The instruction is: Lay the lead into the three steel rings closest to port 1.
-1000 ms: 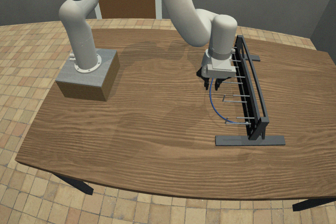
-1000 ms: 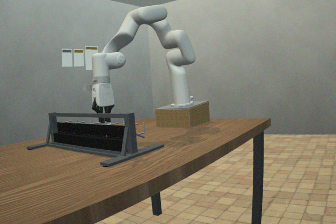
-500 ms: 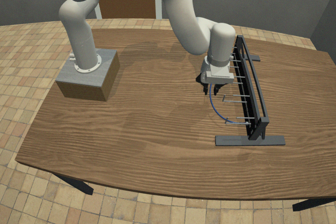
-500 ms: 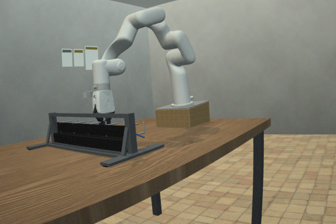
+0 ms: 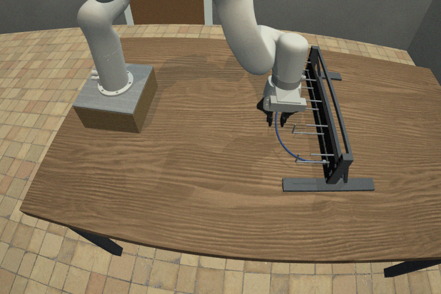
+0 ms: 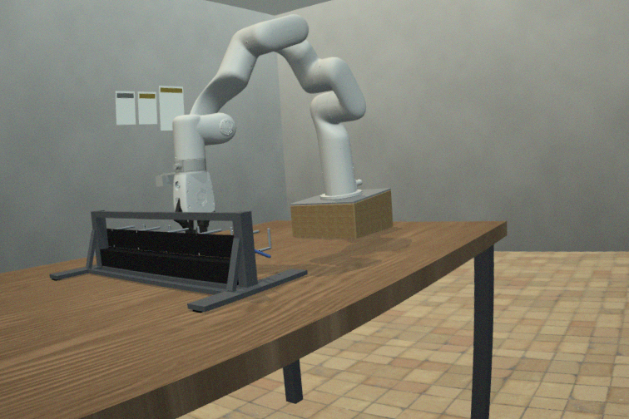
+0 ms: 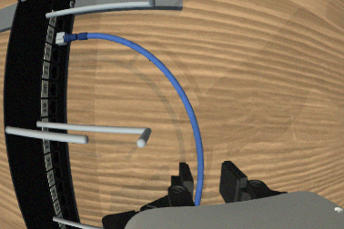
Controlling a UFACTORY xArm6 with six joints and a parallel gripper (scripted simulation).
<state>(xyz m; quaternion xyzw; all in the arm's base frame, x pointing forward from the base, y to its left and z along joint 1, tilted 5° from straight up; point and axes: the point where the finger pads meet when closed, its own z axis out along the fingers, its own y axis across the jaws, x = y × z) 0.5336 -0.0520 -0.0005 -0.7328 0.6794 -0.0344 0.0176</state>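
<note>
Now: hand 16 cm short of the dark grey rack and 7 cm to the right of it.
</note>
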